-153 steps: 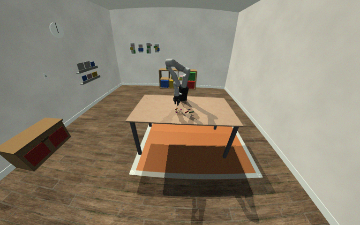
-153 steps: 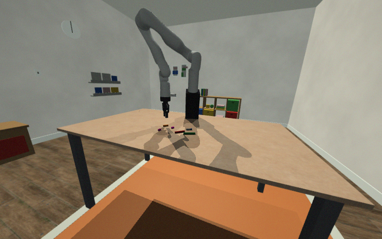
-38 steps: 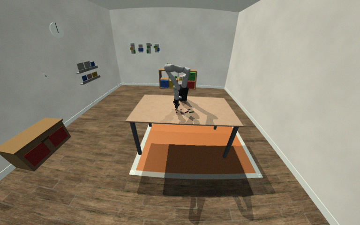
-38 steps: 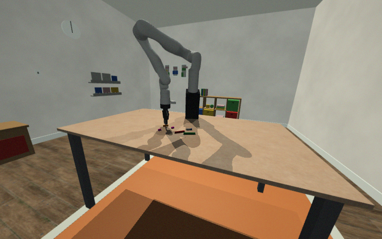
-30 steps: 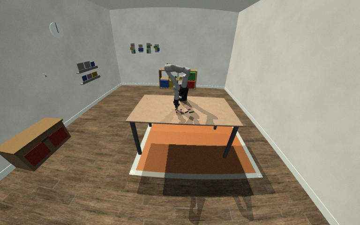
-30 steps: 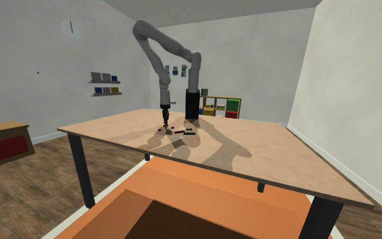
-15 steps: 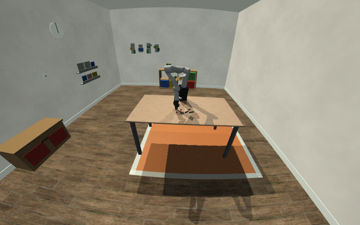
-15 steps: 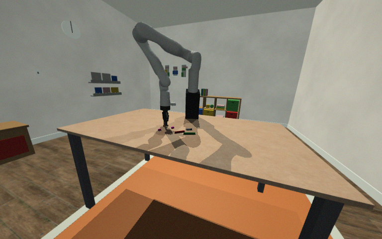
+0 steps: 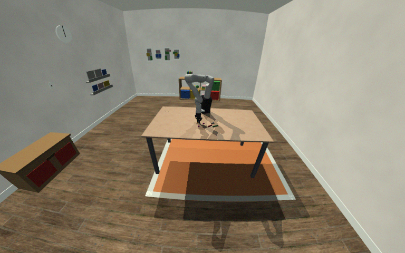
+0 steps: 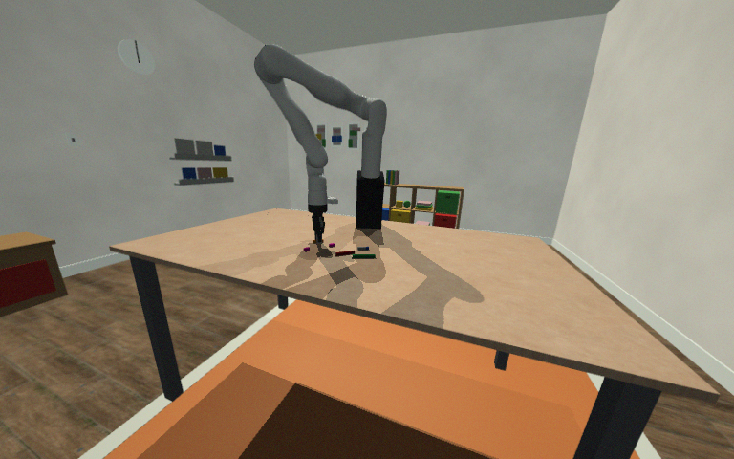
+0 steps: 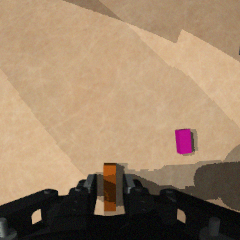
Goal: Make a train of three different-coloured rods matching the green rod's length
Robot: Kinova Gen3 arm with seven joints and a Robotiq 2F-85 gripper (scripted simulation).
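Now: the orange rod 10 mm below my hand. The rest, counted from my hand: grey rod (10 mm ahead, 190 mm to the left, 10 mm below); red rod (80 mm ahead, 160 mm to the left, 10 mm below); blue rod (210 mm to the left, 10 mm below).
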